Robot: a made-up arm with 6 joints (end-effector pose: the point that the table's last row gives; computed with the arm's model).
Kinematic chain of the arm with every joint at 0, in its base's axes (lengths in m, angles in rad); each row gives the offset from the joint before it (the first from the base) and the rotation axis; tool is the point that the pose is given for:
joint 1: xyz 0 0 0.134 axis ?
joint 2: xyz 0 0 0 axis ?
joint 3: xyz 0 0 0.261 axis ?
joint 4: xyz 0 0 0 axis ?
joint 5: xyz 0.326 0 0 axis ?
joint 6: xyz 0 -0.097 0 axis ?
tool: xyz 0 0 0
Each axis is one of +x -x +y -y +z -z.
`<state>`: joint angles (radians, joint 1 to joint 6).
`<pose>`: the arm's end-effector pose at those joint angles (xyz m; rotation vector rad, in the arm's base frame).
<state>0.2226 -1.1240 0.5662 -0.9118 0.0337 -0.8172</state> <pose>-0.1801 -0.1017 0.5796 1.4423 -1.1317 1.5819</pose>
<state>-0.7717 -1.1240 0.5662 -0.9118 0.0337 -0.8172</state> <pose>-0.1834 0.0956 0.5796 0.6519 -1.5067 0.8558</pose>
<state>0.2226 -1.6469 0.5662 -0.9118 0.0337 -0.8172</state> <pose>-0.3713 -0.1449 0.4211 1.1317 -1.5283 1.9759</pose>
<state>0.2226 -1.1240 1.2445 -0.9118 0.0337 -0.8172</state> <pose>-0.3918 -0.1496 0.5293 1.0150 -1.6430 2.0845</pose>
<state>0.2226 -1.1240 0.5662 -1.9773 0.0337 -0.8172</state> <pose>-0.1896 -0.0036 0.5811 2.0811 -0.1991 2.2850</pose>
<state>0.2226 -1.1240 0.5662 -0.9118 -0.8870 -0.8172</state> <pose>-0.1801 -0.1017 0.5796 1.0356 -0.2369 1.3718</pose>
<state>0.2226 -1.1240 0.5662 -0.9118 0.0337 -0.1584</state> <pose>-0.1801 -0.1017 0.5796 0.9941 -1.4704 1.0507</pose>
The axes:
joint 1: +z
joint 2: +y
joint 3: -y
joint 4: -x
joint 5: -y
joint 6: -x

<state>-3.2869 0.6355 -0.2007 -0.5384 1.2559 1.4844</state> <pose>-0.3209 0.1311 0.0688 -0.1203 -1.3836 1.9595</pose>
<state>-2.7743 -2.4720 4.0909 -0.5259 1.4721 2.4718</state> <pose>-0.1839 0.0191 -0.0274 0.4475 -1.0973 1.2125</pose>
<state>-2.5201 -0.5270 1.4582 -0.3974 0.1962 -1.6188</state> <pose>0.1334 0.2056 0.6731 -0.7352 -1.1775 0.0275</pose>
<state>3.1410 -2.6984 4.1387 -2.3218 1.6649 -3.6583</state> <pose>-0.2027 -0.0661 0.0094 -0.9230 0.0679 1.9580</pose>
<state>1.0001 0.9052 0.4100 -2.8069 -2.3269 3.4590</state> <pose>0.1806 0.4509 0.1122 0.6691 -1.8358 0.7658</pose>
